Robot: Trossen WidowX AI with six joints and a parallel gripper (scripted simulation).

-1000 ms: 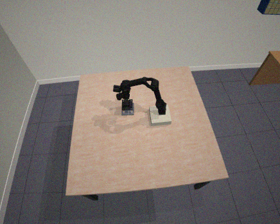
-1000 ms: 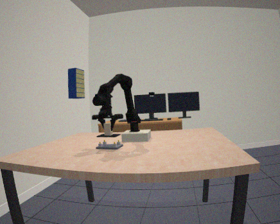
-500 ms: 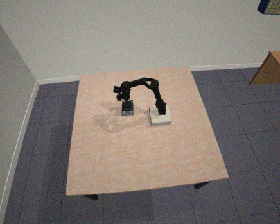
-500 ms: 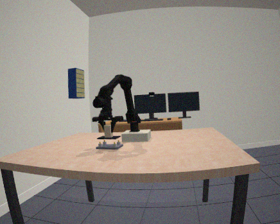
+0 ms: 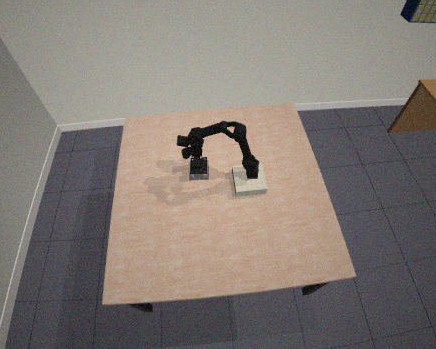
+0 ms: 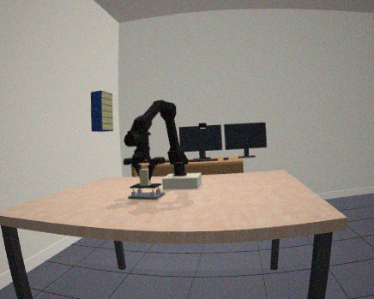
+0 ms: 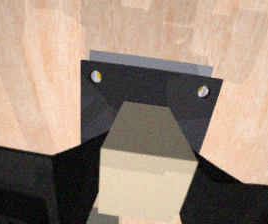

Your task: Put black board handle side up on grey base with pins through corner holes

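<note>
The flat black board lies 1 cm below my gripper tip. Round my gripper tip: grey base (8 cm below).
</note>
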